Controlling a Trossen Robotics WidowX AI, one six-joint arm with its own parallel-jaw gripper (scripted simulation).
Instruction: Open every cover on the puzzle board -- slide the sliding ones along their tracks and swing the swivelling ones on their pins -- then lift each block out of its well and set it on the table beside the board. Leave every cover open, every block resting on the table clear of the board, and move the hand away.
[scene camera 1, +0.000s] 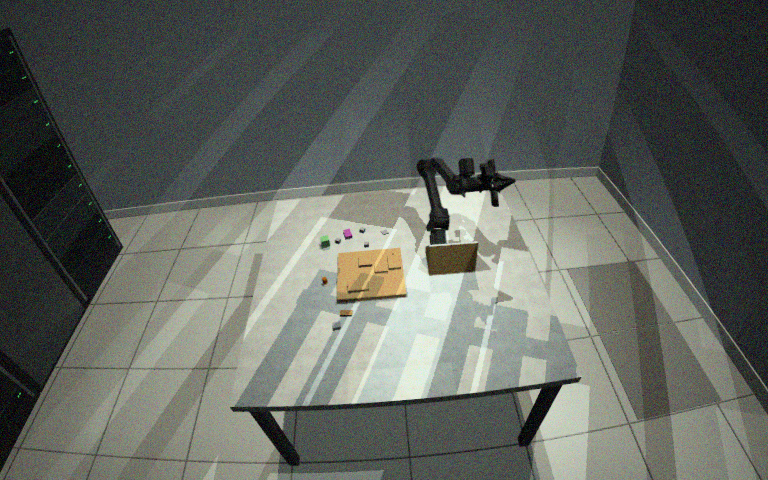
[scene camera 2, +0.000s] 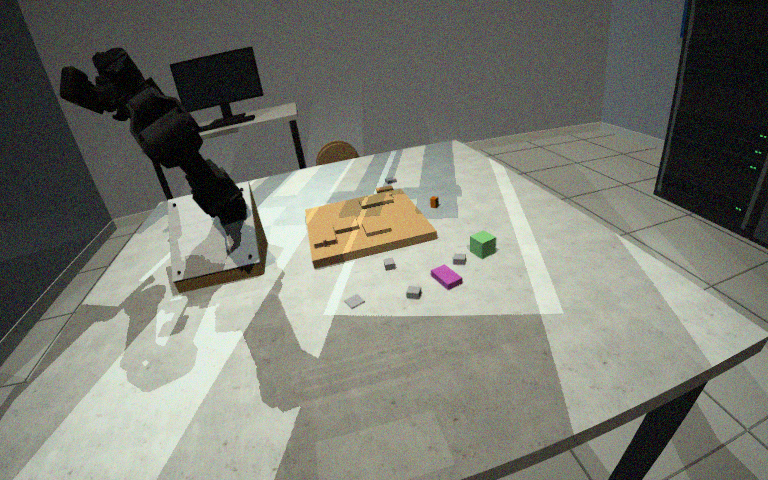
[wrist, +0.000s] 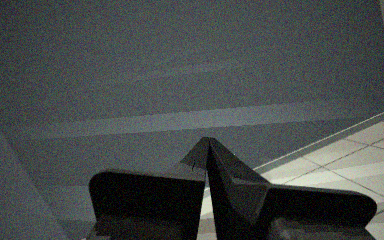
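You've got the gripper (scene camera 2: 66, 98) shut and holding nothing; it's in scene camera 1 (scene camera 1: 515, 180) as well, and in the wrist view (wrist: 207, 142). There's a tan puzzle board (scene camera 2: 409, 226) too, and scene camera 1 (scene camera 1: 390, 285) has the board as well.
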